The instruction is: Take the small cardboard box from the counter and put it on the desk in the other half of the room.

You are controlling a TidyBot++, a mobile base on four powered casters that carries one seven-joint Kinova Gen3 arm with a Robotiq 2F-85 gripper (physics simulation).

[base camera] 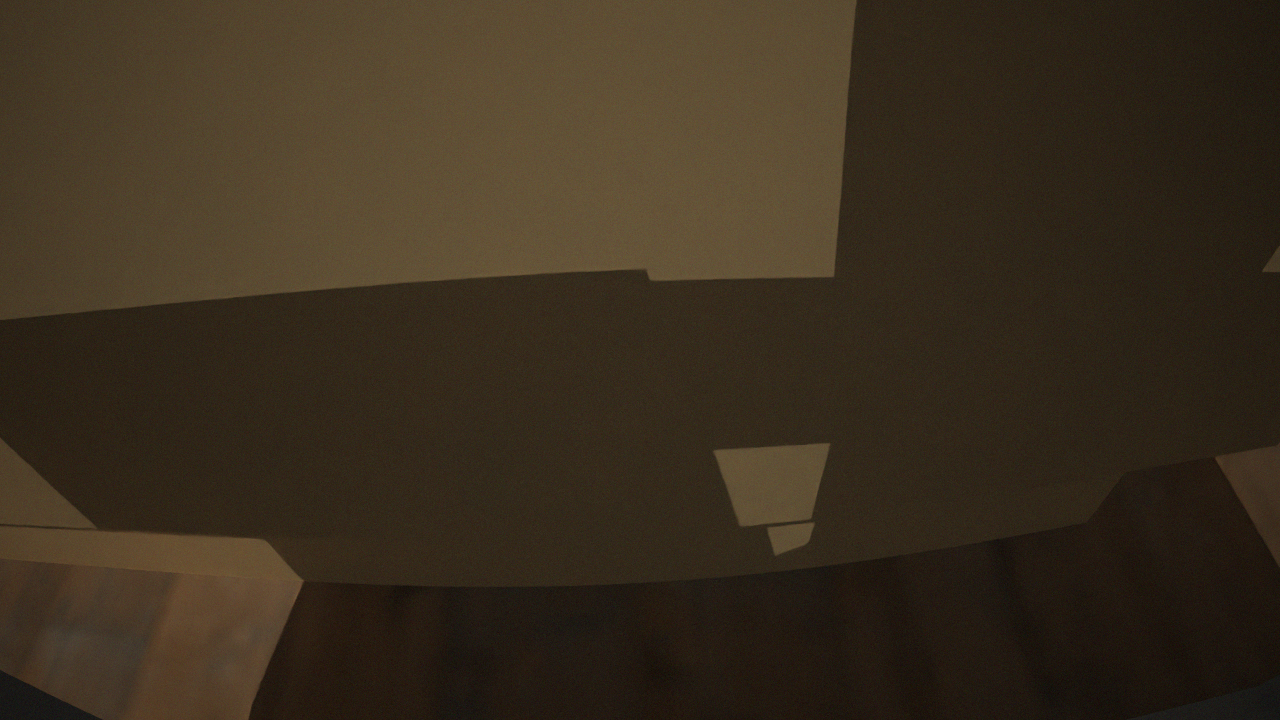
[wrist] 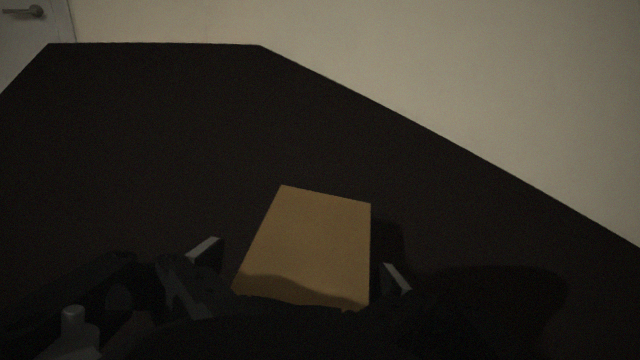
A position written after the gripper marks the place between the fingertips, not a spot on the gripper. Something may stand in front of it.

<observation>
gripper: wrist 299, 267; not seen in the base camera view (out of frame)
small cardboard box: wrist 312, 248; not seen in the base camera view (out of frame)
</observation>
